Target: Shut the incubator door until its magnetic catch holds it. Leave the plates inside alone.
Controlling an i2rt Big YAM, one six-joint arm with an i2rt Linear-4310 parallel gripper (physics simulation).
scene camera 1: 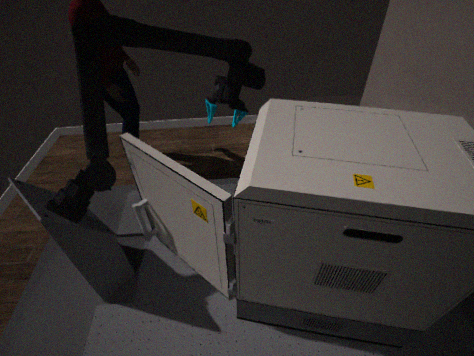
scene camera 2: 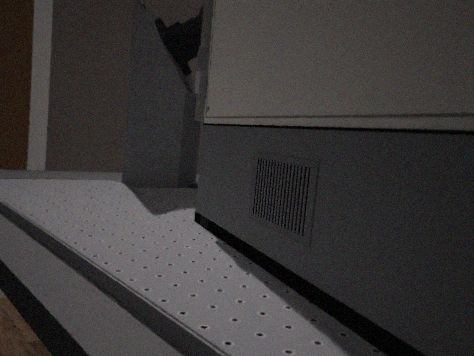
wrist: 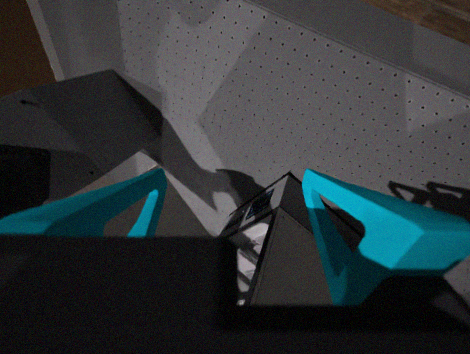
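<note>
The white incubator stands on the bench. Its door stands wide open, swung out to the left from the hinges at the near front corner. The door's outer face, with a pale handle and a yellow warning label, shows in scene camera 1. My gripper is open and empty, pointing down beyond the door, in front of the incubator's upper front edge and apart from both in scene camera 1. The plates inside cannot be made out clearly.
The perforated bench top lies under the incubator. The grey arm pedestal stands at the left, close to the door's free side. A person in dark trousers stands behind the arm.
</note>
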